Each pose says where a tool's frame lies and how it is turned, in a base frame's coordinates. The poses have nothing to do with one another.
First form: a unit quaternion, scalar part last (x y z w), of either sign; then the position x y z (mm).
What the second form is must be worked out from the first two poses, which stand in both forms.
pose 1, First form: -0.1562 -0.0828 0.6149 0.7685 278.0 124.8 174.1
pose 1, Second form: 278.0 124.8 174.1 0.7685 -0.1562 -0.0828 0.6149
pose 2, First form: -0.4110 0.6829 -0.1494 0.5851 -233.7 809.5 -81.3
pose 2, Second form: -233.7 809.5 -81.3 0.5851 -0.4110 0.6829 -0.1494
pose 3, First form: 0.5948 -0.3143 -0.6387 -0.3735 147.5 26.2 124.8
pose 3, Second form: 147.5 26.2 124.8 0.3735 -0.5948 0.3143 0.6387
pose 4, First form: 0.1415 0.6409 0.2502 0.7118 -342.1 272.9 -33.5
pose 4, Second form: -342.1 272.9 -33.5 0.7118 0.1415 0.6409 0.2502
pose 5, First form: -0.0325 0.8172 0.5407 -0.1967 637.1 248.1 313.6
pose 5, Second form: 637.1 248.1 313.6 0.1967 0.0325 -0.8172 -0.5407
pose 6, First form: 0.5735 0.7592 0.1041 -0.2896 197.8 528.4 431.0
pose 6, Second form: 197.8 528.4 431.0 0.2896 -0.5735 -0.7592 -0.1041
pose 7, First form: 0.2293 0.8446 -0.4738 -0.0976 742.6 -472.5 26.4
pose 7, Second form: 742.6 -472.5 26.4 0.0976 -0.2293 -0.8446 0.4738
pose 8, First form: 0.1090 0.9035 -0.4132 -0.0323 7.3 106.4 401.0
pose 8, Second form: 7.3 106.4 401.0 0.0323 -0.1090 -0.9035 0.4132
